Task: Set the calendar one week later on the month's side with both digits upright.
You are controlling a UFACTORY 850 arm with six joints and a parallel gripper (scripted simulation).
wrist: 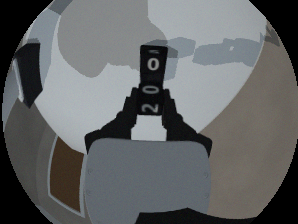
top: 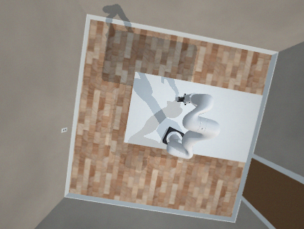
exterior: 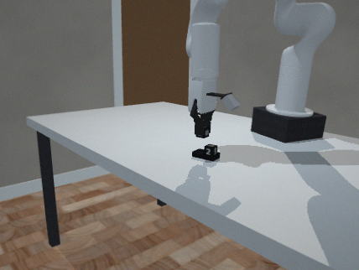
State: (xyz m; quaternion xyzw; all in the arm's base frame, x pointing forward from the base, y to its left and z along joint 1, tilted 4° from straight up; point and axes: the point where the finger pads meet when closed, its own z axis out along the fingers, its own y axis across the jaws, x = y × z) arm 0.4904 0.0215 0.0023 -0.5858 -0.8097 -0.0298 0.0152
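Now: hand 90 mm above the black calendar tray and 20 mm to the right of it.
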